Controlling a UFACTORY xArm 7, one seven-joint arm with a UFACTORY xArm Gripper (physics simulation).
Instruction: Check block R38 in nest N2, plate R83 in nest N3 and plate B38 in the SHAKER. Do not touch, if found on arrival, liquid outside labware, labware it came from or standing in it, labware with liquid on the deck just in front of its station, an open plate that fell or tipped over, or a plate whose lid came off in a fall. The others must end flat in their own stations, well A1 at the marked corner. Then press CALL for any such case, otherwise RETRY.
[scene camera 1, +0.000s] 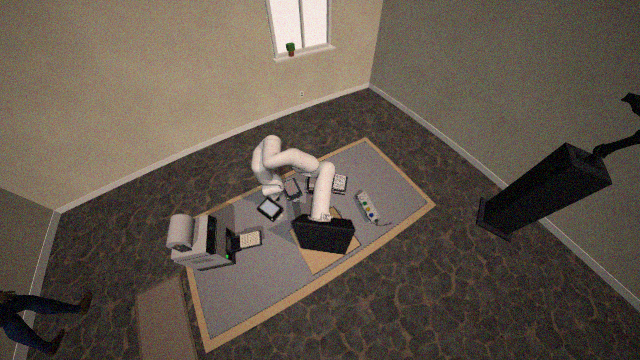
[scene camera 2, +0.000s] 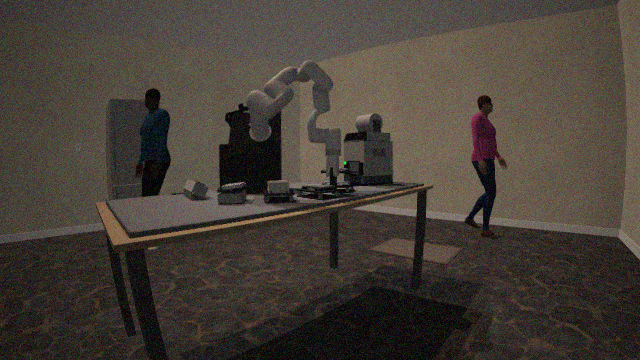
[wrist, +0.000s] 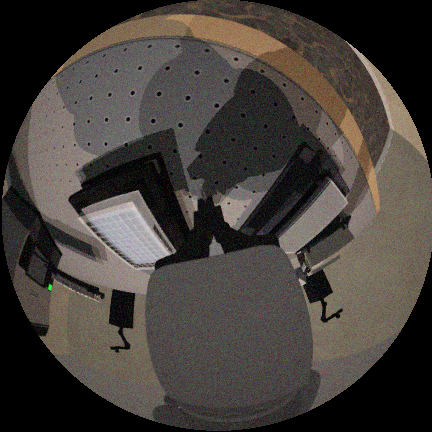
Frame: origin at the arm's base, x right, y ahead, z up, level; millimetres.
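Where they show: gripper, fingertip midpoint: (scene camera 1: 277, 199) (wrist: 207, 206); arm's base, link origin: (scene camera 1: 319, 219) (scene camera 2: 260, 132).
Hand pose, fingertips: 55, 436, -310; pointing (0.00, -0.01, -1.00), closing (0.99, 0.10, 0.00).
Observation:
Each offset is from my fingertips to the top centre of the thing, as dx, dy, dz. "spot": to the spot under its first point.
My gripper (scene camera 1: 277, 199) (scene camera 2: 331, 181) (wrist: 207, 206) is shut and empty, low over the deck between two nests. A clear plate {-96, -12, +37} (scene camera 1: 270, 207) (wrist: 131, 234), apparently R83, sits in its black nest beside the fingers. A pale block {+272, -161, +68} (scene camera 2: 278, 186) (wrist: 327, 249), apparently R38, stands in the nest beyond the grey-topped plate; the arm partly hides it in scene camera 1. A white plate {+371, -322, +67} (scene camera 1: 340, 182) (scene camera 2: 233, 186), apparently B38, is on the shaker {spot: +433, -286, +19} (scene camera 2: 232, 196); its top looks sloped in scene camera 2. Labels, corner marks and any liquid cannot be made out.
A grey-topped plate {+131, -31, +40} (scene camera 1: 292, 188) (wrist: 314, 215) sits in a nest on the fingers' other side. The button box {+322, -604, +73} (scene camera 1: 368, 206) (scene camera 2: 195, 189) is past the shaker. A machine {-550, +76, +445} (scene camera 1: 202, 245) (scene camera 2: 368, 155) with a green light holds out a plate {-351, -95, +95} (scene camera 1: 250, 239). The black arm base (scene camera 1: 322, 235) stands at the deck's front.

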